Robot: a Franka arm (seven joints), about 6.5 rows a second.
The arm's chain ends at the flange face. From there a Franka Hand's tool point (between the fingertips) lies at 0.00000 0.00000 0.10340 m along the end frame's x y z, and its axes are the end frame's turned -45 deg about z.
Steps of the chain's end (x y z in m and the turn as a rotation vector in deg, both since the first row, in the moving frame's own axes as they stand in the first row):
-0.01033 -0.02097 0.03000 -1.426 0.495 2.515
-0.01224 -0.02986 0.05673 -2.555 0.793 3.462
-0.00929 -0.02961 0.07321 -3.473 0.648 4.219
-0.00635 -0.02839 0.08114 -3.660 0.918 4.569
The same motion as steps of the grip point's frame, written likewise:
0.00628 -0.01971 0.02996 -1.358 -0.658 2.515
0.01008 -0.02557 0.05662 -2.367 -1.246 3.462
0.01058 -0.02239 0.07301 -2.914 -1.998 4.219
0.01186 -0.01887 0.08092 -3.237 -1.939 4.569

